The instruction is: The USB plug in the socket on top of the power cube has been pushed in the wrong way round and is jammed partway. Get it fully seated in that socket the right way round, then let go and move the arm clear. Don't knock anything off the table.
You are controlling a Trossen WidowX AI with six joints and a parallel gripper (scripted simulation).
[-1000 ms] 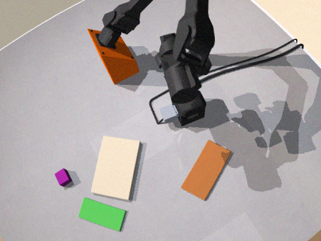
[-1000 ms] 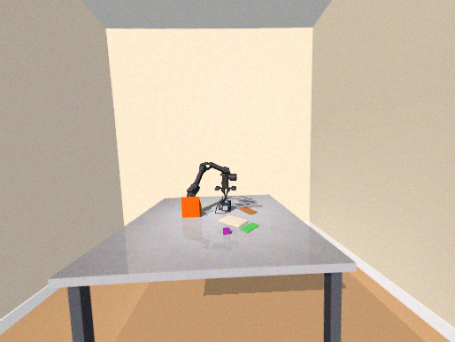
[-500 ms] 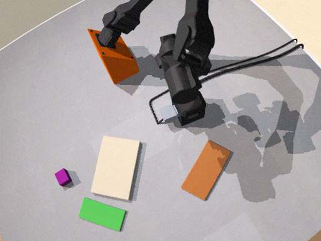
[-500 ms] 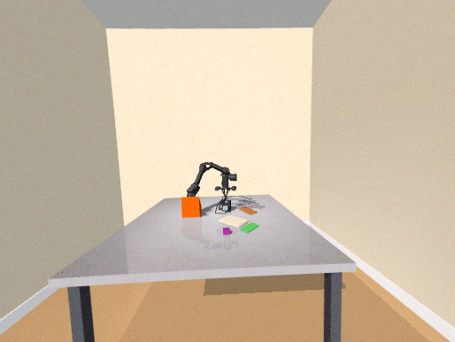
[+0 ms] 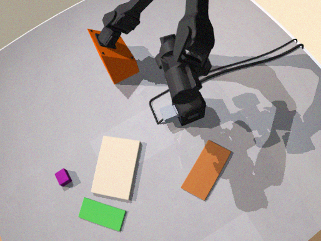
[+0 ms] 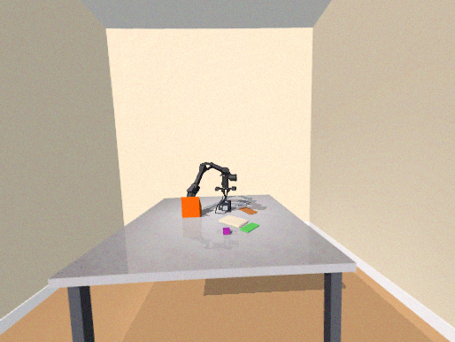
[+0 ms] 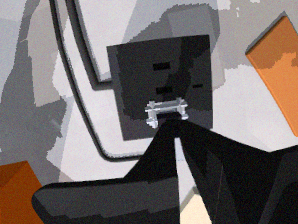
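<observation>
Now: the dark USB plug 2 cm below my gripper tip. Round my gripper tip: white-framed socket: 4 cm below; then orange plastic piece: 19 cm ahead, 11 cm below, 2 cm to the right; then cream slab: 26 cm to the right, 11 cm below, 7 cm ahead.
</observation>
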